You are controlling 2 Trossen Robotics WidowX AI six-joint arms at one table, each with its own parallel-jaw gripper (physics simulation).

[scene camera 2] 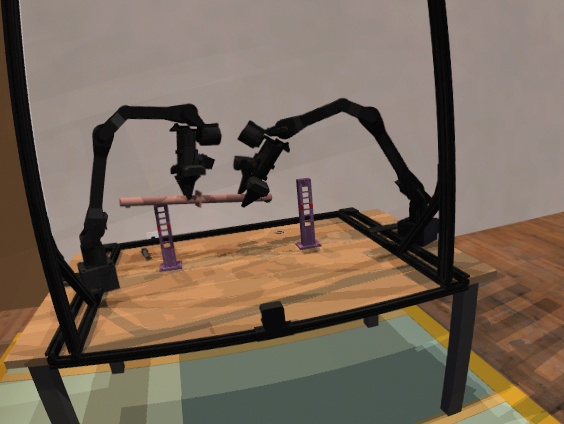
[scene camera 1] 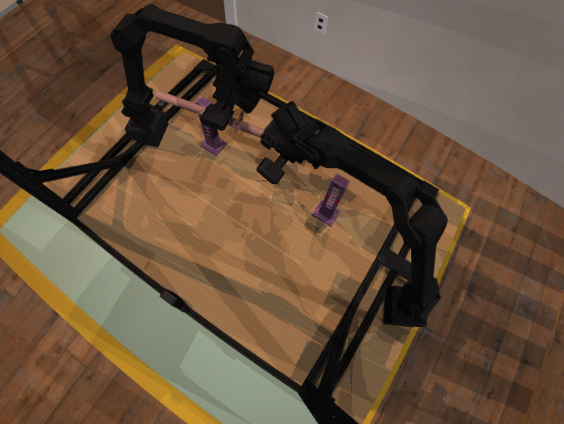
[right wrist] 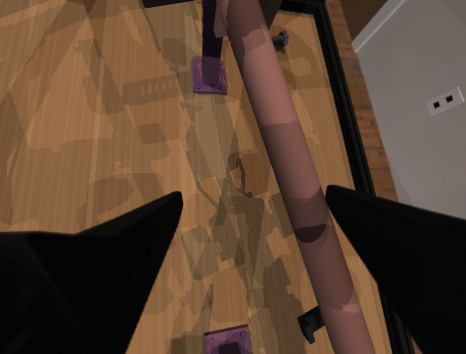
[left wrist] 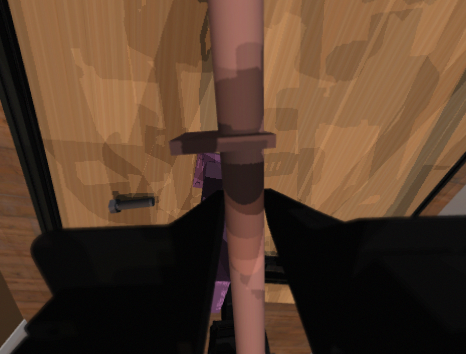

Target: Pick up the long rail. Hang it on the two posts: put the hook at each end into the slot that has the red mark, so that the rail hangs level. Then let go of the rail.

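Pixels of known places: left gripper, fingertip midpoint: (scene camera 2: 188, 199) (left wrist: 243, 196); right gripper, fingertip midpoint: (scene camera 2: 240, 200) (scene camera 1: 275, 149) (right wrist: 252, 195); left arm's base, origin of the base link: (scene camera 2: 95, 263) (scene camera 1: 143, 119); right arm's base, origin of the base link: (scene camera 1: 409, 305).
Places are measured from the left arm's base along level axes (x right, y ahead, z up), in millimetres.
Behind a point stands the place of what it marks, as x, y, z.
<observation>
The long pink rail (scene camera 1: 180, 102) @(30, 180, 160) (scene camera 2: 150, 201) @(38, 192, 148) (left wrist: 242, 90) @(43, 367, 132) (right wrist: 280, 115) @(53, 426, 121) is in the air, nearly level, with a collar (scene camera 2: 198, 198) @(51, 337, 128) around its middle. My left gripper (scene camera 2: 188, 197) @(37, 309, 130) (left wrist: 243, 196) @(37, 309, 130) is shut on it beside the collar. My right gripper (scene camera 2: 243, 199) @(83, 460, 102) (right wrist: 252, 195) @(83, 460, 102) is open near its other end; the rail passes close to one finger. A dark hook (right wrist: 309, 324) @(83, 552, 84) shows beside the rail. The left purple post (scene camera 1: 210, 134) @(15, 239, 9) (scene camera 2: 164, 237) stands below the rail; the right post (scene camera 1: 329, 201) @(170, 636, 31) (scene camera 2: 305, 220) @(170, 633, 13) stands beyond its right end. Both posts have red marks.
A dark bolt (scene camera 2: 146, 253) @(-141, 197, -57) (left wrist: 132, 203) @(-151, 204, -58) (right wrist: 281, 40) @(-174, 208, -58) lies on the wooden table (scene camera 1: 225, 220) @(254, 347, -74) behind the left post. A small ring-like thing lies near the table's back edge in scene camera 2. A black frame (scene camera 2: 200, 342) @(468, 116, -81) surrounds the table, with a wall behind.
</observation>
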